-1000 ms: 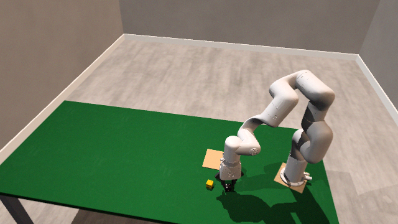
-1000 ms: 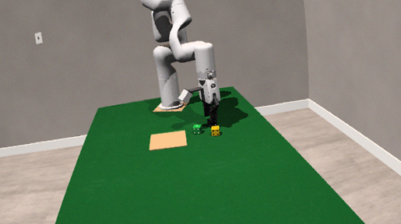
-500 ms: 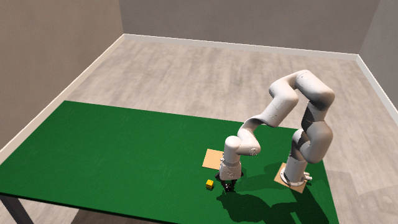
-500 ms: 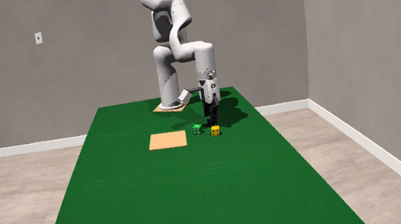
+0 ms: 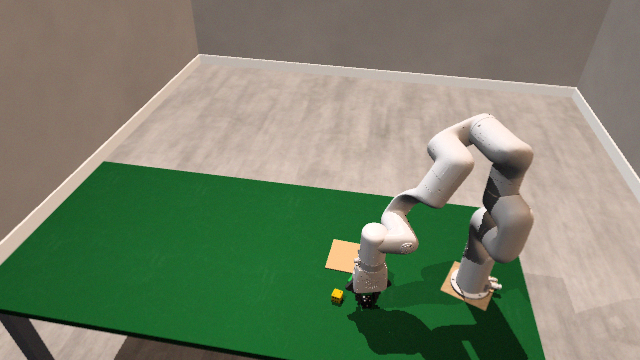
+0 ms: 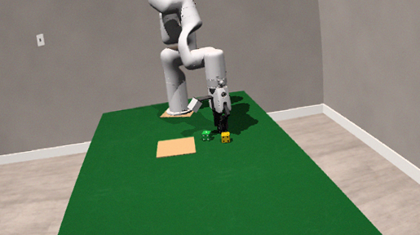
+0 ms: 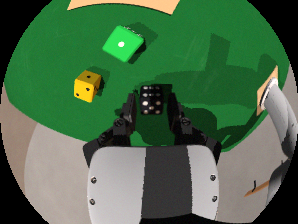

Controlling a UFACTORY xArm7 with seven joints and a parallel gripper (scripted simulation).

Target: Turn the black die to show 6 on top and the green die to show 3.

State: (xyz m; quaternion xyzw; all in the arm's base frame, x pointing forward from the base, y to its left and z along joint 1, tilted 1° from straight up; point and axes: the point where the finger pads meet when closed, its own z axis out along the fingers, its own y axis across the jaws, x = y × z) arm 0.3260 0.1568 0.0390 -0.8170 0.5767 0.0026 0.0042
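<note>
The black die is 20 mm below my hand. The rest, counted from my hand: green die 60 mm to the right, 50 mm ahead, 20 mm below; then tan mat 180 mm to the right, 90 mm ahead, 40 mm below; then yellow die 90 mm ahead, 20 mm below.
</note>
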